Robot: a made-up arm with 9 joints. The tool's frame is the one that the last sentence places.
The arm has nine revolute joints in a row. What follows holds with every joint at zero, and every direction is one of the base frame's. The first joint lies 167.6 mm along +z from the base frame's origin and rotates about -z. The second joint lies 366.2 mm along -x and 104.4 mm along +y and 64.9 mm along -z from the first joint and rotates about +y. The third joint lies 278.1 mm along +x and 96.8 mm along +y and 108.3 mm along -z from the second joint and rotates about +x. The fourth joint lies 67 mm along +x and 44.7 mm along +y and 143.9 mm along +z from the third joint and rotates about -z. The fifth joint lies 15.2 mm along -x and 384.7 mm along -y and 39.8 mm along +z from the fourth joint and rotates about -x. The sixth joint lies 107.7 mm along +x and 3.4 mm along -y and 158.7 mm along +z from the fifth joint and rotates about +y. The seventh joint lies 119.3 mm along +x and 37.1 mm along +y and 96.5 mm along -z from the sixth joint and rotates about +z. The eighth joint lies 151.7 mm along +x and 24.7 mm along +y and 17.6 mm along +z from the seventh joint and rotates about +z. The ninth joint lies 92.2 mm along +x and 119.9 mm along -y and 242.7 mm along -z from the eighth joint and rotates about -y. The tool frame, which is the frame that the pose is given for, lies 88.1 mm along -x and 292.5 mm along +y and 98.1 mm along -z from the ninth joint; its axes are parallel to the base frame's.
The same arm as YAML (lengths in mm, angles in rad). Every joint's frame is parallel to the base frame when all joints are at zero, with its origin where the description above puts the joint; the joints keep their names.
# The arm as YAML. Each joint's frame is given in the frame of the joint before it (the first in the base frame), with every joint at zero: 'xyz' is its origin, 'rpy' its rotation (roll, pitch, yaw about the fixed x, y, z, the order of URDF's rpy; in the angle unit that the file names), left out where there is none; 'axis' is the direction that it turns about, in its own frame. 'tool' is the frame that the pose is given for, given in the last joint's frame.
units:
  length: mm
  angle: rad
joints:
  - name: joint 1
    type: revolute
    origin:
      xyz: [0.0, 0.0, 167.6]
    axis: "-z"
  - name: joint 2
    type: revolute
    origin:
      xyz: [-366.2, 104.4, -64.9]
    axis: "+y"
  - name: joint 3
    type: revolute
    origin:
      xyz: [278.1, 96.8, -108.3]
    axis: "+x"
  - name: joint 4
    type: revolute
    origin:
      xyz: [67.0, 44.7, 143.9]
    axis: "-z"
  - name: joint 5
    type: revolute
    origin:
      xyz: [-15.2, -384.7, 39.8]
    axis: "-x"
  - name: joint 6
    type: revolute
    origin:
      xyz: [107.7, -3.4, 158.7]
    axis: "+y"
  - name: joint 7
    type: revolute
    origin:
      xyz: [119.3, 37.1, -96.5]
    axis: "+z"
  - name: joint 8
    type: revolute
    origin:
      xyz: [151.7, 24.7, 17.6]
    axis: "+z"
  - name: joint 9
    type: revolute
    origin:
      xyz: [92.2, -119.9, -242.7]
    axis: "-y"
tool:
  origin:
    xyz: [-88.1, 292.5, -98.1]

